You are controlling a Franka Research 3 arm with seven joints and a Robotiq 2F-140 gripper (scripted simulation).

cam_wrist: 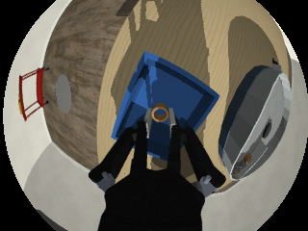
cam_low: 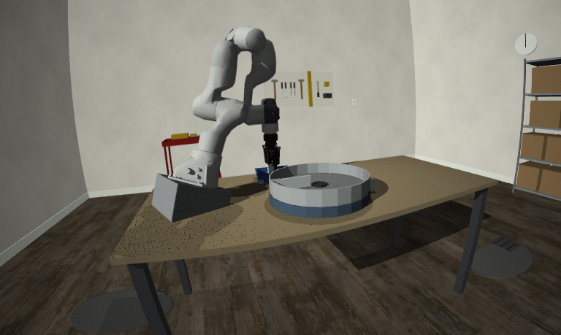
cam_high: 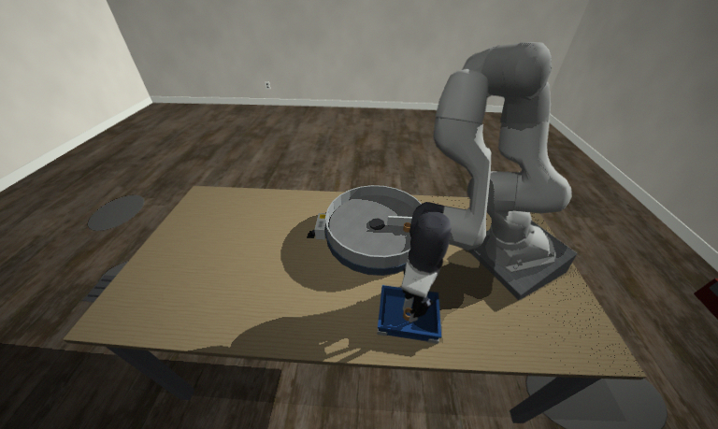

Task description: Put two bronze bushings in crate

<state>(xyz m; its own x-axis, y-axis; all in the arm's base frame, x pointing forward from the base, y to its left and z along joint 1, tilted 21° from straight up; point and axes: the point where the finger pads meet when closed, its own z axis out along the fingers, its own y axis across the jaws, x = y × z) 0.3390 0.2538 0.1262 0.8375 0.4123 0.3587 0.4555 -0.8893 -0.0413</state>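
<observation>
Now: hand 1 cm short of the blue crate and 2 cm above it. Round my hand: round grey turning table: 15 cm ahead, 36 cm to the right, 1 cm above.
</observation>
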